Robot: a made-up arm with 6 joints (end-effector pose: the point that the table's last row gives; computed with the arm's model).
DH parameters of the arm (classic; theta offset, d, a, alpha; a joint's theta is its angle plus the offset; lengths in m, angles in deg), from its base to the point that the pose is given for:
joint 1: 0 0.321 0 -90
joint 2: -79.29 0 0.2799 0
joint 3: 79.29 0 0.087 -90
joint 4: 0 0.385 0 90
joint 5: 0 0 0.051 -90
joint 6: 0 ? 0 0
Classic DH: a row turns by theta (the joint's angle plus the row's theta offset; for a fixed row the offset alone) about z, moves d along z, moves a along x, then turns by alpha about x.
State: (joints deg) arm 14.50 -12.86 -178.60 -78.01 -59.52 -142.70
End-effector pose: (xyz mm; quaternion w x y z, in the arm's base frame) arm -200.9 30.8 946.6 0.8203 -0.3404 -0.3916 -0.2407
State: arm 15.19 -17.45 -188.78 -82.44 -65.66 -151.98
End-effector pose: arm -292.8 2.9 883.6 0.7147 -0.2813 -0.5124 -0.3842
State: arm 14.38 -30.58 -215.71 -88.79 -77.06 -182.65
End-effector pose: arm -455.5 -39.6 643.8 0.2947 0.0355 -0.6805 -0.6699
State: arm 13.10 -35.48 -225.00 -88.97 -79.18 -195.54
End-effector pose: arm -478.5 -36.0 545.5 0.1110 0.1814 -0.6784 -0.7032
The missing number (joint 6, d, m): 0.065
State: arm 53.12 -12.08 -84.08 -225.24 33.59 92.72
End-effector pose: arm 273.2 356.5 732.9 0.4364 -0.1765 0.4801 0.7402
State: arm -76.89 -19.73 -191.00 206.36 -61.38 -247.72
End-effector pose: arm -20.5 247.5 909.5 0.8465 0.2696 0.1431 0.4362
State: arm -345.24 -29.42 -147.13 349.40 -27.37 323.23
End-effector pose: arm -221.2 -44.0 1014.3 0.2734 -0.1965 -0.0676 0.9392
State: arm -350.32 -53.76 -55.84 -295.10 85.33 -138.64
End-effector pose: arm 191.8 88.4 731.2 0.0691 -0.1581 -0.8127 -0.5565
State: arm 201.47 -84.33 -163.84 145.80 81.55 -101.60
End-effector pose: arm 692.4 238.0 441.0 0.3842 0.4699 0.7948 0.0031
